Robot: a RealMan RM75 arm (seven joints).
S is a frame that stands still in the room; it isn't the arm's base.
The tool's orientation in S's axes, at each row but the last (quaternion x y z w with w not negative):
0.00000 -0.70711 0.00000 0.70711
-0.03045 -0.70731 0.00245 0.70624
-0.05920 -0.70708 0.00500 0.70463
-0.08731 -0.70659 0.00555 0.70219
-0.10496 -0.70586 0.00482 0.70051
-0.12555 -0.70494 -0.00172 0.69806
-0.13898 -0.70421 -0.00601 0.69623
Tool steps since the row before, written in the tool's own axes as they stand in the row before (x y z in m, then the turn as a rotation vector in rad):
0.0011 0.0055 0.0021 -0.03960 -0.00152 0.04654
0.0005 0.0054 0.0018 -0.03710 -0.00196 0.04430
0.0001 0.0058 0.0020 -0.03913 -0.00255 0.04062
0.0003 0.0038 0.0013 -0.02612 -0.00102 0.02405
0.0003 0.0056 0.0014 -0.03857 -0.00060 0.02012
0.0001 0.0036 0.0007 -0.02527 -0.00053 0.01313
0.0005 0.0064 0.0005 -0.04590 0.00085 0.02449
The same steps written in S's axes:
-0.0021 0.0055 0.0011 -0.04654 -0.00152 -0.03960
-0.0016 0.0055 0.0002 -0.04432 -0.00193 -0.03708
-0.0015 0.0059 -0.0004 -0.04070 -0.00298 -0.03902
-0.0009 0.0039 -0.0002 -0.02404 -0.00167 -0.02609
-0.0006 0.0057 -0.0006 -0.02014 -0.00374 -0.03838
0.0000 0.0036 -0.0005 -0.01317 -0.00259 -0.02512
0.0008 0.0063 -0.0007 -0.02417 -0.00284 -0.04599

